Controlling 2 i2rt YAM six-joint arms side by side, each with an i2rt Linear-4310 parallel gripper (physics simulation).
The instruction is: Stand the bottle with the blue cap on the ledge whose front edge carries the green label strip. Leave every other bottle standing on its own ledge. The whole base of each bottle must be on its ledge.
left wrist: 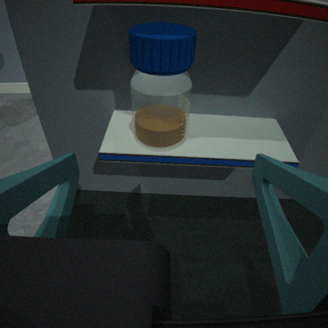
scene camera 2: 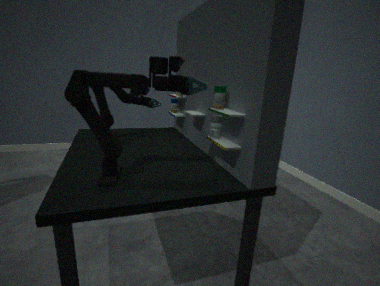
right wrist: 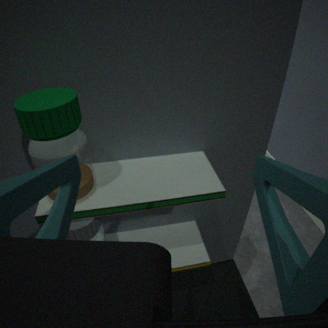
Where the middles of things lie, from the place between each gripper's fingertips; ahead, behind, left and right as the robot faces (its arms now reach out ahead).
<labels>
The green-capped bottle (right wrist: 50,117) lies 120 mm ahead of my right hand, 80 mm to the left of it and 50 mm below it. From my right hand the other things lie so: yellow-strip ledge (right wrist: 183,240) (120 mm ahead, 10 mm to the left, 250 mm below); pale-capped bottle (right wrist: 89,228) (110 mm ahead, 80 mm to the left, 190 mm below); green-strip ledge (right wrist: 145,179) (120 mm ahead, 10 mm to the left, 110 mm below).
I see my left gripper 12 cm short of the blue-capped bottle (left wrist: 161,52) and 2 cm above it. Also, from my left hand: pale-capped bottle (77 cm to the right, 9 cm ahead, 2 cm below); then green-capped bottle (77 cm to the right, 12 cm above, 9 cm ahead); then blue-strip ledge (left wrist: 214,136) (12 cm ahead, 7 cm below, 4 cm to the right).
</labels>
